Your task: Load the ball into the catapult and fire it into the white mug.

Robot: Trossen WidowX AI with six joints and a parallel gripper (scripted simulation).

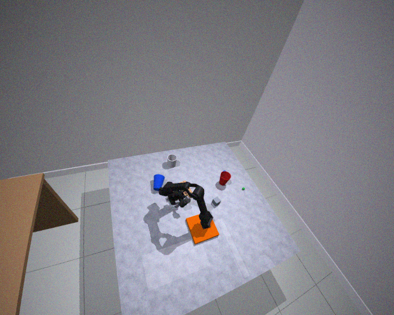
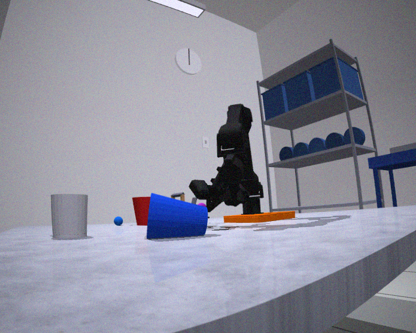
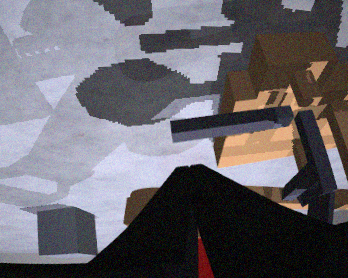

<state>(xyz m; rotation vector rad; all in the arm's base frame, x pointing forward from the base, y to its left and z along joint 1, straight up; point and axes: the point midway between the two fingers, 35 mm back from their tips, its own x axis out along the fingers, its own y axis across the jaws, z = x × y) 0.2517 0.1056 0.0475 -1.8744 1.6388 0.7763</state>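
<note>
Right now the purple ball is 1 cm behind my gripper tip, 5 cm to the right of it and 1 cm above it. From my gripper tip the other things lie so: grey block (10 cm behind, 25 cm to the right, 2 cm below); wooden catapult (6 cm ahead, 2 cm to the right); white mug (40 cm ahead, 2 cm below).
</note>
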